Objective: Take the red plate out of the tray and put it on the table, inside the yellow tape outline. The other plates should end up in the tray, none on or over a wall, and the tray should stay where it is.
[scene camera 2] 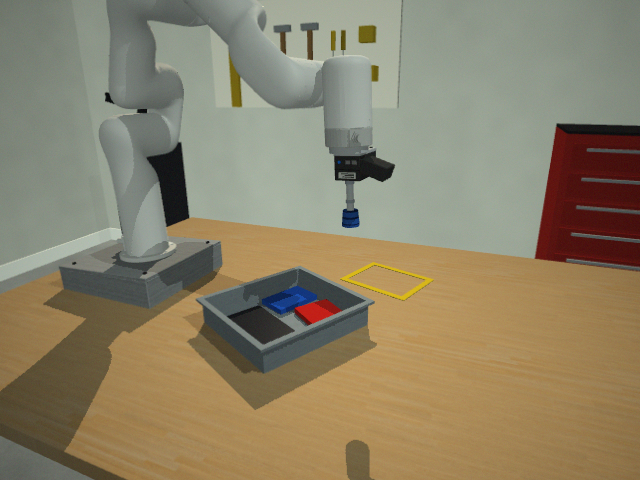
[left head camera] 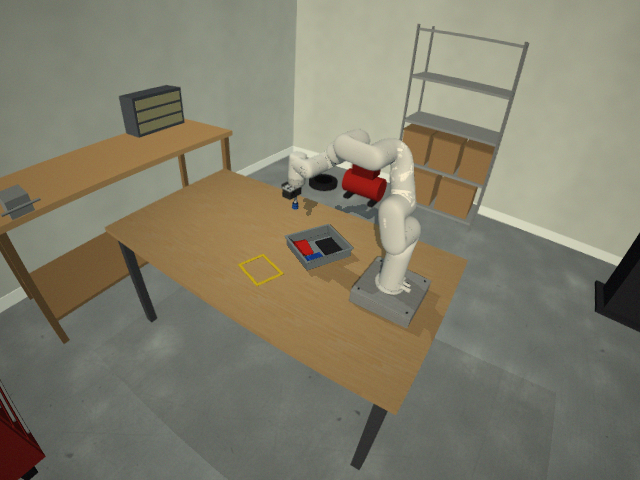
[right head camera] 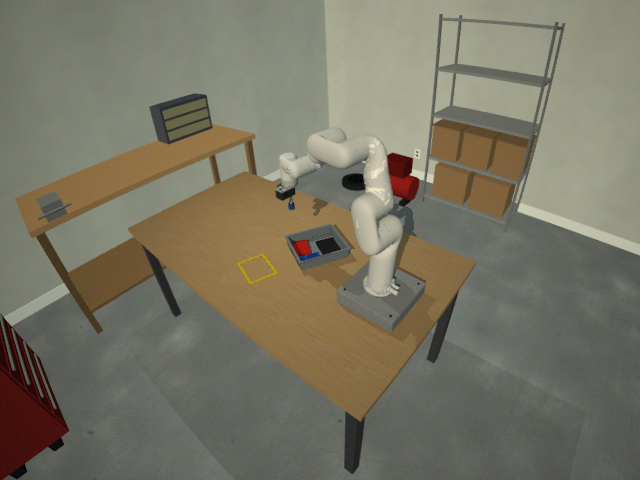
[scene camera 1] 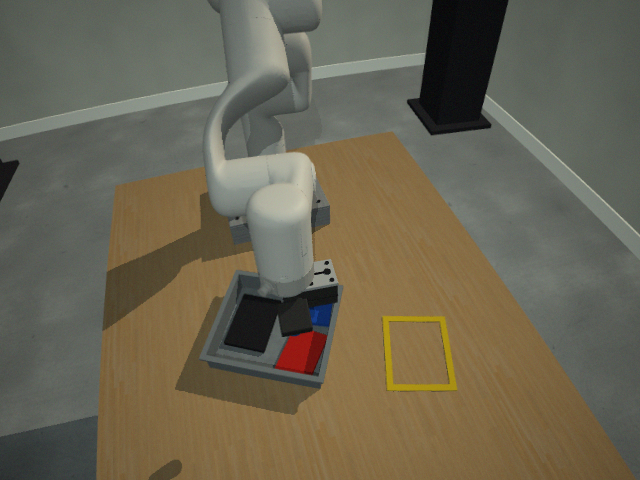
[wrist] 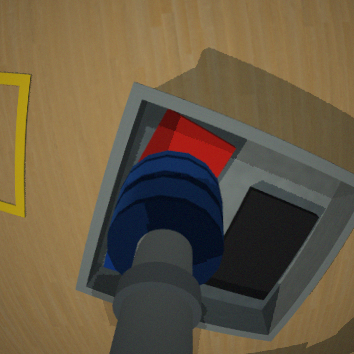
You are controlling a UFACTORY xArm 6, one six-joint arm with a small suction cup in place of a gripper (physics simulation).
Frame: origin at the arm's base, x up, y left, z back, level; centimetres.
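Seen in the pictures: hand at its tool point: (scene camera 2: pixel 350 225) (left head camera: pixel 295 207) (right head camera: pixel 291 208) (wrist: pixel 170 197); arm's base at its link origin: (scene camera 2: pixel 149 253) (left head camera: pixel 389 283) (right head camera: pixel 379 285).
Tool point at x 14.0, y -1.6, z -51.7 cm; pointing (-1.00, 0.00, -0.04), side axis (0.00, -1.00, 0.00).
Offsets run from my tool point to a thing's top centre.
My suction cup (left head camera: pixel 295 205) (right head camera: pixel 291 205) (scene camera 2: pixel 350 219) (wrist: pixel 167 200) points down above the tray with no plate on it; in scene camera 1 the wrist hides most of it. The grey tray @[dx -15.1, dy -3.2, dz +11.8 cm] (left head camera: pixel 330 258) (right head camera: pixel 325 259) (scene camera 1: pixel 258 369) (scene camera 2: pixel 315 341) (wrist: pixel 107 192) holds a red plate @[dx -18.7, dy +1.1, dz +5.6 cm] (left head camera: pixel 303 247) (right head camera: pixel 301 246) (scene camera 1: pixel 299 353) (scene camera 2: pixel 315 312) (wrist: pixel 200 150) at the wall facing the outline, a partly hidden blue plate @[dx -18.7, dy +4.5, dz +15.3 cm] (scene camera 1: pixel 323 315) (scene camera 2: pixel 289 299) beside it, and a black plate @[dx -18.8, dy -7.8, dz +15.1 cm] (scene camera 1: pixel 251 322) (scene camera 2: pixel 261 325) (wrist: pixel 272 240) across from them. The yellow outline (left head camera: pixel 248 274) (scene camera 1: pixel 387 353) (scene camera 2: pixel 372 289) lies beside the tray.
The arm's grey base (left head camera: pixel 382 304) (right head camera: pixel 367 307) (scene camera 2: pixel 108 281) stands on the table on the other side of the tray from the cup's overhang. A workbench (left head camera: pixel 103 160), a shelf rack (left head camera: pixel 460 124) and a red tool cabinet (scene camera 2: pixel 589 201) stand away from the table.
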